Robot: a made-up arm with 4 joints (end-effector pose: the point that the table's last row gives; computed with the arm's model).
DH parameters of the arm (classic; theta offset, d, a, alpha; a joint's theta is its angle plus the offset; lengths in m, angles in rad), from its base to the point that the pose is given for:
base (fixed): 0 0.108 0 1.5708
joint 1: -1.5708 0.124 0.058 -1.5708
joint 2: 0 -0.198 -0.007 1.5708
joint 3: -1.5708 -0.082 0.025 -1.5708
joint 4: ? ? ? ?
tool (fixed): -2.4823 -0.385 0 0
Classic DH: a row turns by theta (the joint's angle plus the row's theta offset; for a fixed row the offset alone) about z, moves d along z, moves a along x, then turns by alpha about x.
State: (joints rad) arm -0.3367 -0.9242 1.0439 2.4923
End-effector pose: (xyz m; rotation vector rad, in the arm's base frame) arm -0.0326 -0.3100 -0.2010 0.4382 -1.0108 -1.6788
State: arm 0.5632 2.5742 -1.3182 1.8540
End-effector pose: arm -0.4743 -0.1507 -0.2600 0.5561 1.1129 0.5571
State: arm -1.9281 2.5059 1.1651 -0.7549
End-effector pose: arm -0.0115 -0.1530 -0.0859 0.1478 0.2293 -1.7843
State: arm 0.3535 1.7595 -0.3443 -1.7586
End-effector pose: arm -0.3512 0.1998 0.1693 1.2821 -1.5616 1.8385
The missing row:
joint 4: 0.6593 0 -0.1012 3.1416
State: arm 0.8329 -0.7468 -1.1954 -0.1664
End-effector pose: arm -0.1930 -0.2306 -0.4364 -0.3637 0.3743 -0.4749
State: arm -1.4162 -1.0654 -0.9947 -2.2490
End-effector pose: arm -0.3843 -0.1930 0.5901 1.5699 2.4412 0.9930
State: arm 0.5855 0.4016 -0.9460 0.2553
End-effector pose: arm -0.2496 -0.0254 -0.4001 0.2426 0.3885 0.0290
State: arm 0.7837 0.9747 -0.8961 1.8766
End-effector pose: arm -0.3153 0.0130 -0.3777 0.3102 0.6032 -1.0830
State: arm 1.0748 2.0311 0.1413 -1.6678
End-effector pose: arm -0.2804 0.1331 0.1289 0.8972 -2.3898 1.8052
